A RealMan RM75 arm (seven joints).
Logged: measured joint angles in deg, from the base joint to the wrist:
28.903 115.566 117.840 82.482 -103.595 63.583 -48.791
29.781 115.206 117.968 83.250 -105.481 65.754 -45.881
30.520 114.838 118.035 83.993 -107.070 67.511 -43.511
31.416 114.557 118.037 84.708 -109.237 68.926 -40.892
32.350 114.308 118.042 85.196 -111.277 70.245 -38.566
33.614 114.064 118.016 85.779 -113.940 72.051 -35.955
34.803 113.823 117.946 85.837 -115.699 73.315 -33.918
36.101 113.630 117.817 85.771 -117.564 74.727 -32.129
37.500 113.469 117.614 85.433 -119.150 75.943 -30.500
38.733 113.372 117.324 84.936 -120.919 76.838 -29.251
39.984 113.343 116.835 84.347 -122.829 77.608 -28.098
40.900 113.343 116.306 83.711 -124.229 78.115 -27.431
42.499 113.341 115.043 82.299 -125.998 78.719 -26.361
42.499 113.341 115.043 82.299 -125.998 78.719 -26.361
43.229 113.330 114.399 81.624 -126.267 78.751 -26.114
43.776 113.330 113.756 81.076 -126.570 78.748 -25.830
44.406 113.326 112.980 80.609 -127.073 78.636 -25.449
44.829 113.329 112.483 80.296 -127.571 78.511 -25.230
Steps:
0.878 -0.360 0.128 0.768 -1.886 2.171 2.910
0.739 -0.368 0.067 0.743 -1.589 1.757 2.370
0.896 -0.281 0.002 0.715 -2.167 1.415 2.619
0.934 -0.249 0.005 0.488 -2.040 1.319 2.326
1.264 -0.244 -0.026 0.583 -2.663 1.806 2.611
1.189 -0.241 -0.070 0.058 -1.759 1.264 2.037
1.298 -0.193 -0.129 -0.066 -1.865 1.412 1.789
1.399 -0.161 -0.203 -0.338 -1.586 1.216 1.629
1.233 -0.097 -0.290 -0.497 -1.769 0.895 1.249
1.251 -0.029 -0.489 -0.589 -1.910 0.770 1.153
0.916 0.000 -0.529 -0.636 -1.400 0.507 0.667
1.599 -0.002 -1.263 -1.412 -1.769 0.604 1.070
0.000 0.000 0.000 0.000 0.000 0.000 0.000
0.730 -0.011 -0.644 -0.675 -0.269 0.032 0.247
0.547 0.000 -0.643 -0.548 -0.303 -0.003 0.284
0.630 -0.004 -0.776 -0.467 -0.503 -0.112 0.381
0.423 0.003 -0.497 -0.313 -0.498 -0.125 0.219

